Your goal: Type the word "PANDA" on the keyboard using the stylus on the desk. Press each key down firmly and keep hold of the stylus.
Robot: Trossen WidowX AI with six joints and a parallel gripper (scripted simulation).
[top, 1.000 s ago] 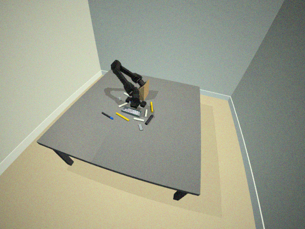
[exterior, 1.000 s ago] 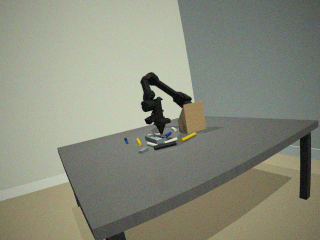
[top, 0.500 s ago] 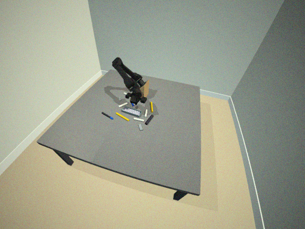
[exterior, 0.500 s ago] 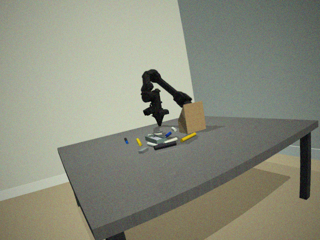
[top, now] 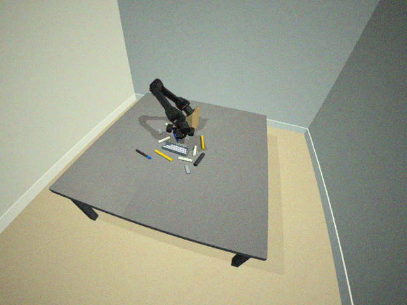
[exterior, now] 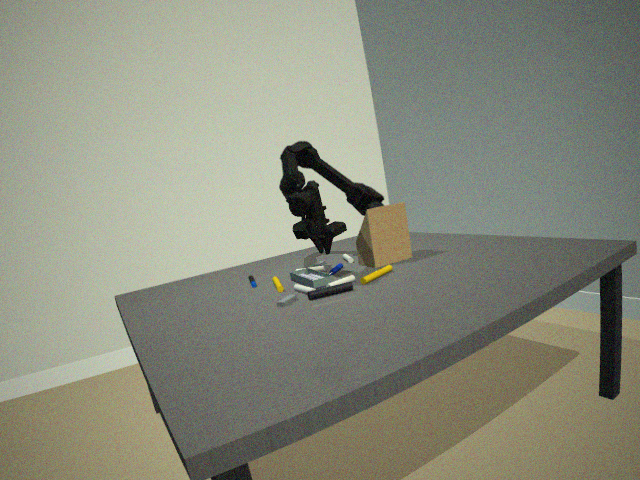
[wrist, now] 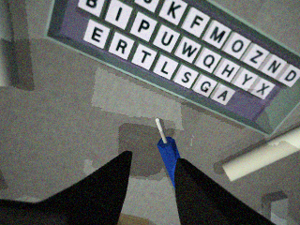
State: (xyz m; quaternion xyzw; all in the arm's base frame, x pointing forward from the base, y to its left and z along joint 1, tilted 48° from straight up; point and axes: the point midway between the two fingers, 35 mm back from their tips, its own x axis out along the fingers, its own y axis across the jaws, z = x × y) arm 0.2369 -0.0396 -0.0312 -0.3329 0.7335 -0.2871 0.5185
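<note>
The blue stylus lies 70 mm below my gripper tip, 40 mm to the right of it and 40 mm behind it. Also, from my gripper tip: stylus tip (70 mm below, 20 mm to the right, 20 mm behind); grey block (210 mm ahead, 120 mm to the left, 70 mm below); black cylinder (170 mm to the left, 100 mm ahead, 70 mm below).
</note>
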